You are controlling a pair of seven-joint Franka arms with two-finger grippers.
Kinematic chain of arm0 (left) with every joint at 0, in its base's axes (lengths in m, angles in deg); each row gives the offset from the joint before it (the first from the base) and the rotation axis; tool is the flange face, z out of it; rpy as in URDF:
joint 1: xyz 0 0 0.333 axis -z
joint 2: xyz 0 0 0 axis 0.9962 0.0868 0
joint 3: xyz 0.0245 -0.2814 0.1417 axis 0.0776 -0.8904 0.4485
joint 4: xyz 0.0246 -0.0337 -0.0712 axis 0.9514 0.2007 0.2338
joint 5: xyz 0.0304 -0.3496 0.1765 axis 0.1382 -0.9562 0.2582
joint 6: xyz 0 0 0 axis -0.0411 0.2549 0.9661
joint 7: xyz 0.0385 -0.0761 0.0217 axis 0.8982 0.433 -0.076
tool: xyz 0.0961 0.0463 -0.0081 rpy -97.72 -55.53 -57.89
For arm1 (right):
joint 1: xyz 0 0 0.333 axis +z
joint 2: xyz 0 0 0 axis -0.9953 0.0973 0
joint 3: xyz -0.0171 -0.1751 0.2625 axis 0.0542 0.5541 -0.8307
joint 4: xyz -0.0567 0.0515 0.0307 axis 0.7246 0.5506 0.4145
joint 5: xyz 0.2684 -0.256 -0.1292 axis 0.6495 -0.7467 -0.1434
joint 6: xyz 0 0 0 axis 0.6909 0.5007 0.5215
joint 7: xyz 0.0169 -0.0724 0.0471 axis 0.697 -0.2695 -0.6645
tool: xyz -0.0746 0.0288 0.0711 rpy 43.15 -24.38 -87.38
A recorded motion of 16 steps. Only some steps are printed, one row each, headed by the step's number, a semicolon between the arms.
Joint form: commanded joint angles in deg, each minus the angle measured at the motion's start. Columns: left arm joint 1, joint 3, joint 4, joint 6, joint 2, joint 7, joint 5; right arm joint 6, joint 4, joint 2, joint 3, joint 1, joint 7, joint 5.
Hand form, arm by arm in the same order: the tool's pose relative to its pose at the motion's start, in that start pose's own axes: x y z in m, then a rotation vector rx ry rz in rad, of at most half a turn. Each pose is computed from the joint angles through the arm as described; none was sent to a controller.
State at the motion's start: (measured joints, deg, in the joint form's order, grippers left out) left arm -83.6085 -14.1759 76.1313 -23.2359 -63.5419 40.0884 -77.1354; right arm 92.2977 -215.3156 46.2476 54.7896 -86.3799 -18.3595 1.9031
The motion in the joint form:
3: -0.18 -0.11 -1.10 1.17 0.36 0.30 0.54; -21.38 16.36 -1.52 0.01 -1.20 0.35 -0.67
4: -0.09 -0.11 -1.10 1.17 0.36 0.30 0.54; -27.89 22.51 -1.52 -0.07 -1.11 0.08 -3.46
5: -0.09 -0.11 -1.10 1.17 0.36 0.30 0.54; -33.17 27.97 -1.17 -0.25 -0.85 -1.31 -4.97
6: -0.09 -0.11 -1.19 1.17 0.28 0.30 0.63; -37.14 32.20 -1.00 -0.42 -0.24 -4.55 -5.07
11: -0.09 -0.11 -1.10 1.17 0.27 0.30 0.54; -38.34 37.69 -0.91 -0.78 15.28 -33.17 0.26
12: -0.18 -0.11 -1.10 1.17 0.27 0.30 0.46; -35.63 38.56 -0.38 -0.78 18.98 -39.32 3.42
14: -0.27 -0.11 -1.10 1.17 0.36 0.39 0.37; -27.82 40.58 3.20 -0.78 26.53 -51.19 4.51
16: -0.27 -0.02 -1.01 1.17 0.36 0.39 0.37; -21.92 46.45 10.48 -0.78 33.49 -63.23 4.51
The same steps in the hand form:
3: 0.0005 -0.0015 -0.0036 0.0098 -0.0073 0.0049; 0.0303 -0.0149 -0.1083 0.0194 -0.0661 -0.0321
4: 0.0005 -0.0006 -0.0036 0.0096 -0.0073 0.0065; 0.0365 -0.0201 -0.1487 -0.0229 -0.0679 -0.0597
5: 0.0005 -0.0006 -0.0036 0.0096 -0.0073 0.0065; 0.0399 -0.0273 -0.1825 -0.0503 -0.0675 -0.0567
6: 0.0002 -0.0008 -0.0052 0.0111 -0.0043 0.0066; 0.0390 -0.0382 -0.2094 -0.0574 -0.0645 -0.0181
11: 0.0001 -0.0006 -0.0046 0.0095 -0.0057 0.0065; -0.0177 -0.1993 -0.2296 -0.0473 -0.0108 0.2211
12: 0.0001 -0.0014 -0.0046 0.0083 -0.0057 0.0048; -0.0326 -0.2401 -0.2287 0.0062 0.0052 0.2729
14: 0.0005 -0.0021 -0.0036 0.0070 -0.0073 0.0047; -0.0533 -0.3184 -0.2065 0.0534 0.0804 0.3631
16: 0.0004 -0.0030 -0.0029 0.0072 -0.0089 0.0031; -0.0695 -0.4002 -0.1715 0.0861 0.1379 0.4570

